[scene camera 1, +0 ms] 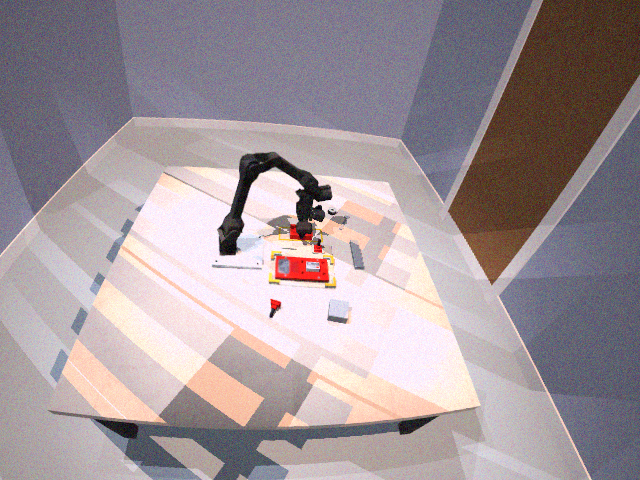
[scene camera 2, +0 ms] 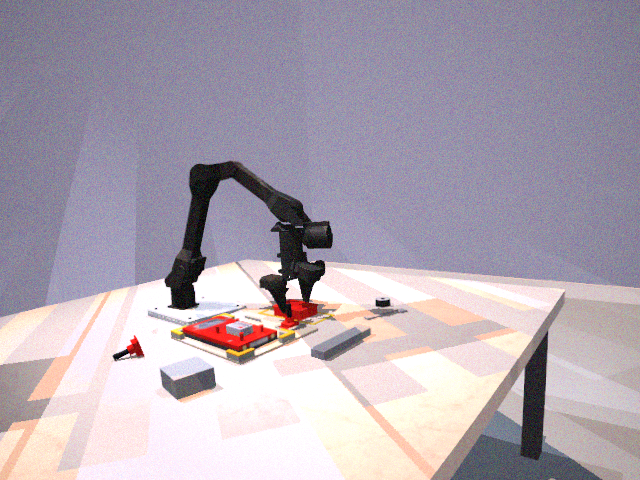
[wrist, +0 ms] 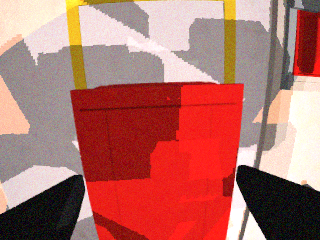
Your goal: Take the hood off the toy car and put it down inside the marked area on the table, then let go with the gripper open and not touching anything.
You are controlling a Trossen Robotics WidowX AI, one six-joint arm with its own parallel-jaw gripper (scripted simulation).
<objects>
red toy car: scene camera 1; scene camera 2; not seen in the wrist view (out of frame)
same spot on red toy car: [scene camera 2: 212, 331] = [scene camera 1: 297, 273]
</objects>
